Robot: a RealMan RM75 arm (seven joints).
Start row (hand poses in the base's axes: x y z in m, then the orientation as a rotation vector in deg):
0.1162 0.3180 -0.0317 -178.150 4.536 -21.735
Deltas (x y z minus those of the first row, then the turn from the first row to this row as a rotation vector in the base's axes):
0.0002 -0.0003 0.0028 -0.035 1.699 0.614
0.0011 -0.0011 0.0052 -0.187 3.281 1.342
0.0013 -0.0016 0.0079 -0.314 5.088 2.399
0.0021 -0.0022 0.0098 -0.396 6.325 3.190
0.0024 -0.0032 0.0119 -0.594 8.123 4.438
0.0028 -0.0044 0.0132 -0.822 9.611 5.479
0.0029 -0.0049 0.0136 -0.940 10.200 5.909
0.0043 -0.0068 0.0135 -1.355 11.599 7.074
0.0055 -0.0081 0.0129 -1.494 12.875 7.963
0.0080 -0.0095 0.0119 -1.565 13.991 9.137
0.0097 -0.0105 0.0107 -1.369 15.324 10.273
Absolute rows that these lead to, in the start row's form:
0.1164 0.3177 -0.0289 -178.478 3.585 -19.089
0.1173 0.3169 -0.0265 -178.846 2.435 -16.633
0.1175 0.3164 -0.0238 -179.145 0.776 -13.810
0.1183 0.3158 -0.0219 -179.302 -0.464 -11.873
0.1186 0.3148 -0.0198 -179.542 -2.435 -9.057
0.1190 0.3136 -0.0185 -179.753 -4.093 -6.727
0.1191 0.3131 -0.0181 179.838 4.783 5.804
0.1205 0.3112 -0.0182 179.530 6.655 3.602
0.1217 0.3099 -0.0188 179.439 8.051 1.595
0.1242 0.3085 -0.0198 179.397 9.880 -0.168
0.1259 0.3075 -0.0210 179.576 11.613 -2.285

